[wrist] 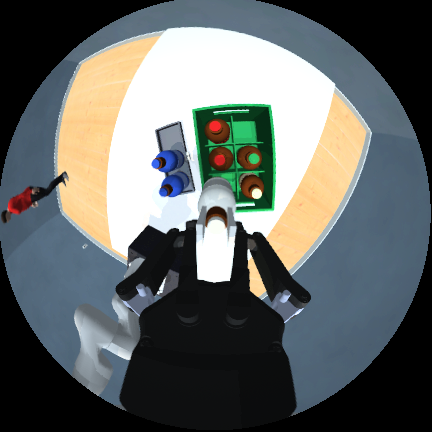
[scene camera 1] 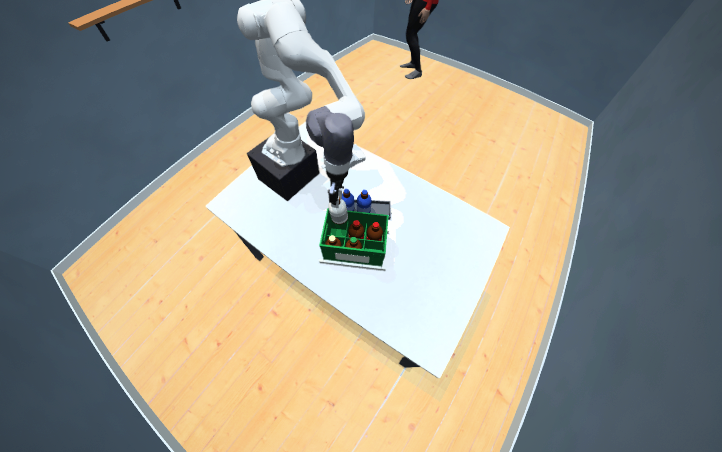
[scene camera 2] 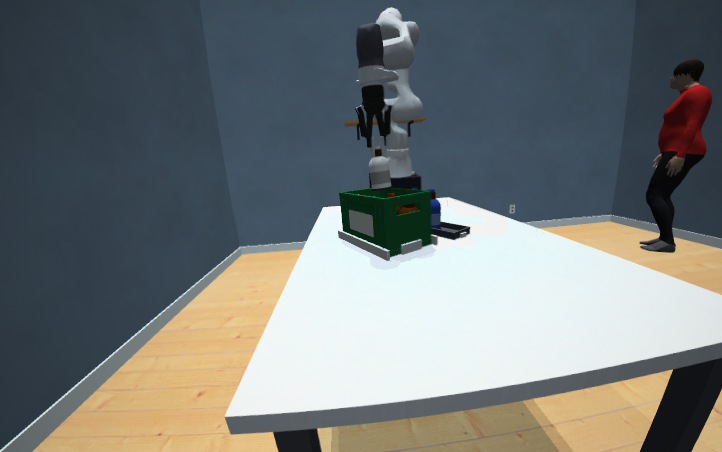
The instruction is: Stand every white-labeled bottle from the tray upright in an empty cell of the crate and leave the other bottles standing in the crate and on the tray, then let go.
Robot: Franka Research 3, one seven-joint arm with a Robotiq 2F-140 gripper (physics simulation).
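Note:
My gripper (scene camera 1: 335,198) (scene camera 2: 377,148) (wrist: 216,214) is shut on the neck of a white-labeled bottle (scene camera 1: 338,214) (scene camera 2: 379,171) (wrist: 217,196). The bottle hangs upright above the back left corner cell of the green crate (scene camera 1: 327,256) (scene camera 2: 407,229) (wrist: 272,150), as scene camera 1 sees it, its base near rim height. It partly hides that empty cell. The diagonally opposite corner cell (wrist: 244,131) is empty. Brown bottles stand in the other cells: two red-capped (wrist: 217,131) (wrist: 220,159), one green-capped (wrist: 248,157), one cream-capped (wrist: 252,186).
Two blue bottles (scene camera 1: 347,200) (scene camera 1: 364,201) (wrist: 170,161) (wrist: 174,185) stand on the grey tray (scene camera 1: 380,207) (scene camera 2: 452,230) (wrist: 170,135) beside the crate. Light strips stand on the table along the crate's base. A person (scene camera 2: 687,122) stands away from the table.

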